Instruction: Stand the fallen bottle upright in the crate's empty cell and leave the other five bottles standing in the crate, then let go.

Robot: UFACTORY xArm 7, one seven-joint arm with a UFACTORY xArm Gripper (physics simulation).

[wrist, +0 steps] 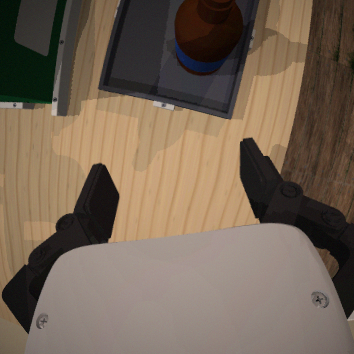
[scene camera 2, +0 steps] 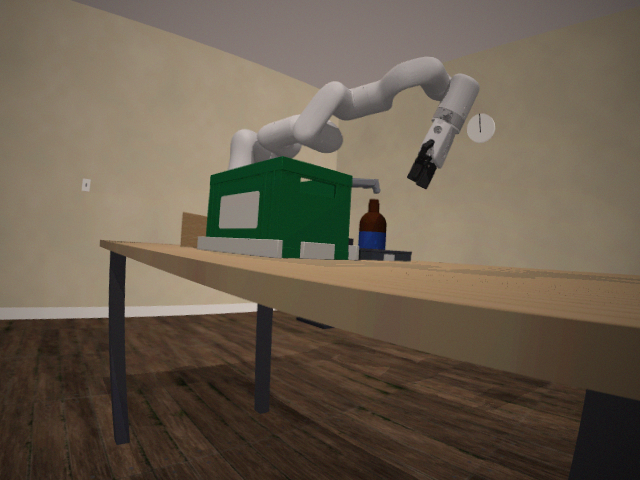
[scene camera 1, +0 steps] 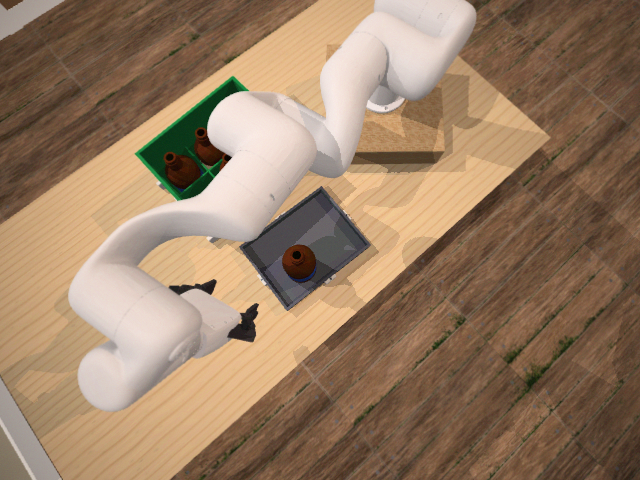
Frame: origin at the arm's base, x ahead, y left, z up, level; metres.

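Seen in the pictures: gripper, fingertip midpoint: [wrist: 173, 168] [scene camera 2: 416, 184] [scene camera 1: 233, 298]; arm's base at its link origin: [scene camera 1: 381, 89].
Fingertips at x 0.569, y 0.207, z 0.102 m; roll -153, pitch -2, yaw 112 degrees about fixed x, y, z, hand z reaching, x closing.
Observation:
Pixels of each thing's middle, then the offset from my fingertips to it. Level surfaces: height alone.
- brown bottle with a blue band, body centre: [wrist: 207, 28] [scene camera 1: 299, 262] [scene camera 2: 372, 228] dx -0.143, dy +0.004, dz -0.107 m
- shallow grey tray at the middle of its body: [wrist: 184, 20] [scene camera 1: 305, 246] [scene camera 2: 352, 253] dx -0.181, dy -0.029, dz -0.177 m
- green crate at the middle of its body: [scene camera 2: 273, 214] [scene camera 1: 223, 159] dx -0.155, dy -0.300, dz -0.102 m
- wooden table at its surface level: dz -0.190 m
A brown bottle with a blue band [scene camera 1: 299, 262] [scene camera 2: 372, 227] [wrist: 207, 40] stands upright in the shallow grey tray [scene camera 1: 330, 227] [scene camera 2: 400, 255] [wrist: 135, 55], apart from the gripper. The green crate [scene camera 1: 178, 129] [scene camera 2: 315, 217] [wrist: 30, 75] stands beside the tray. In the first scene view two brown bottles [scene camera 1: 181, 169] [scene camera 1: 207, 149] stand in its cells and part of another shows; the arm hides the rest, and I cannot see the empty cell. My gripper [scene camera 1: 235, 294] [scene camera 2: 419, 180] [wrist: 173, 168] is open and empty, tilted, above the level of the bottle's top and off the tray's near end.
The wooden table [scene camera 1: 413, 206] [scene camera 2: 465, 289] [wrist: 165, 200] bears the crate and tray. The arm reaches over part of the crate. A wooden block [scene camera 1: 413, 134] lies under the arm's base. A grey pipe-like piece [scene camera 2: 364, 182] shows behind the crate. The table edge runs along the tray's bottle side.

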